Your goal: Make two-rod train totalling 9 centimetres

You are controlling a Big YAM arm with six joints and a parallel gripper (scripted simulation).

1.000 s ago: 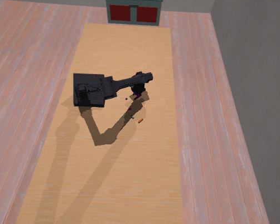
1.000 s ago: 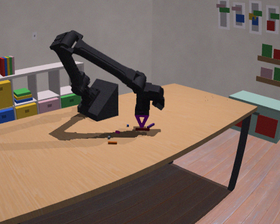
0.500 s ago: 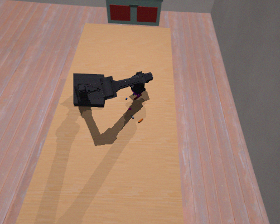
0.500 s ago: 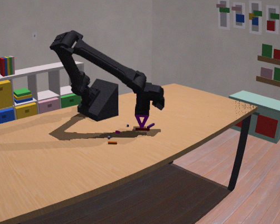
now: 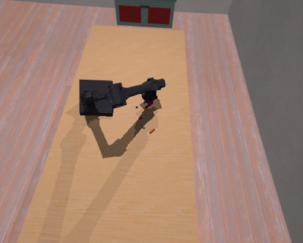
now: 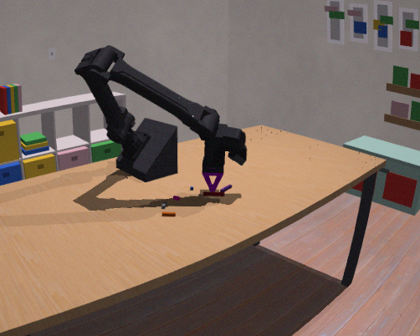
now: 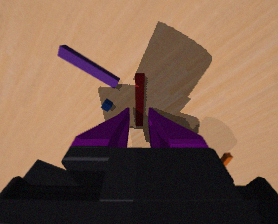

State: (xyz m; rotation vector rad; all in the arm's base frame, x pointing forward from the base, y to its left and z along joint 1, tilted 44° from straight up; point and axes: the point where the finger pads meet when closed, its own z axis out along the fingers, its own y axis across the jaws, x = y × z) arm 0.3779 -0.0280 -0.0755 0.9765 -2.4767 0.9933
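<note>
Now: hand 20 mm above the red rod. The rest, counted from my hand: purple rod (70 mm to the left, 20 mm below); then blue rod (30 mm to the left, 30 mm behind, 20 mm below); then magenta rod (110 mm to the right, 50 mm behind, 20 mm below).
</note>
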